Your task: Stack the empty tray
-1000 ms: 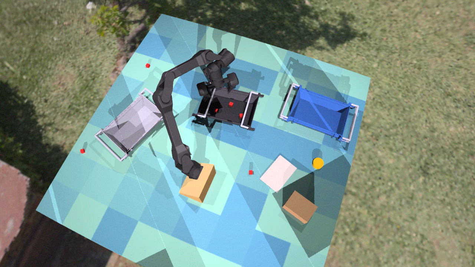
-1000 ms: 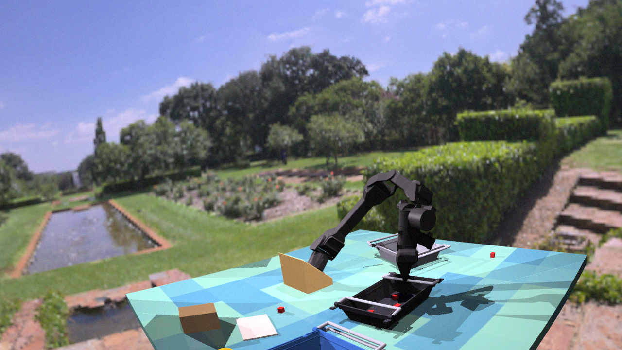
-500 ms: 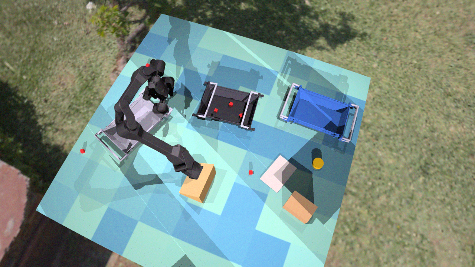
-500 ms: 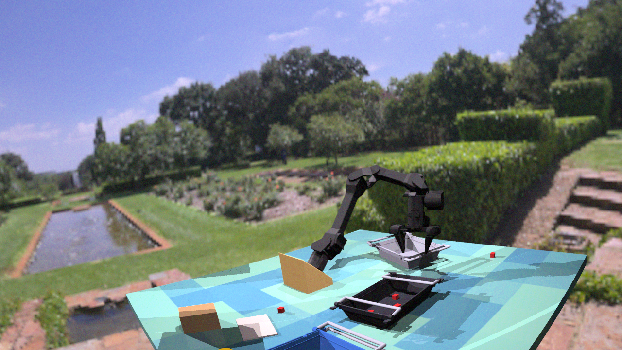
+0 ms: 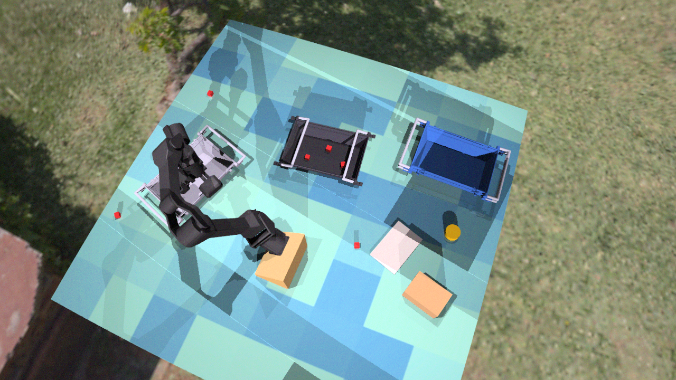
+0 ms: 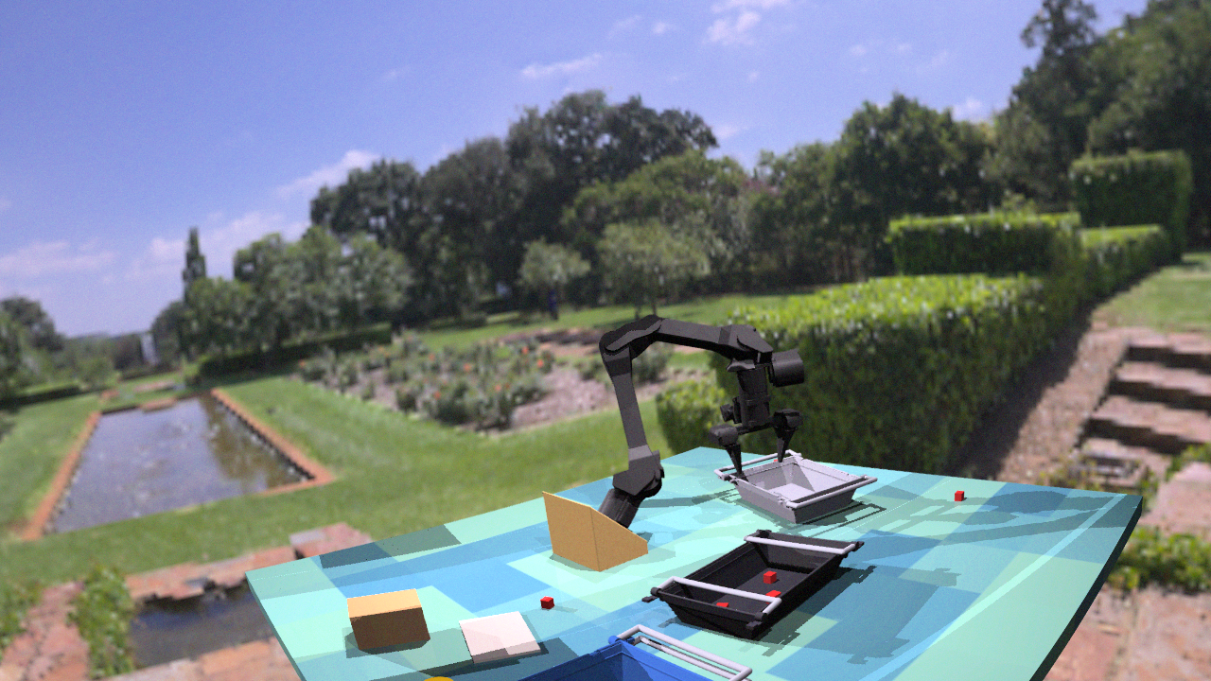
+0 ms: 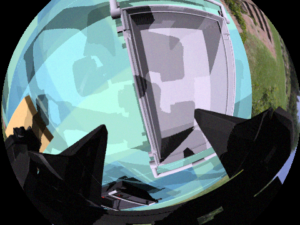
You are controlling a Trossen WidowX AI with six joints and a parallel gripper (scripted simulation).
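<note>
My gripper tip is now 80 mm to the right of the grey tray, 60 mm above it and 20 mm short of it. The rest, counted from my gripper tip: yellow disc: 800 mm to the right, 180 mm ahead, 90 mm below; then white flat plate: 650 mm to the right, 100 mm below, 60 mm ahead; then brown box: 780 mm to the right, 70 mm below, 50 mm behind.
</note>
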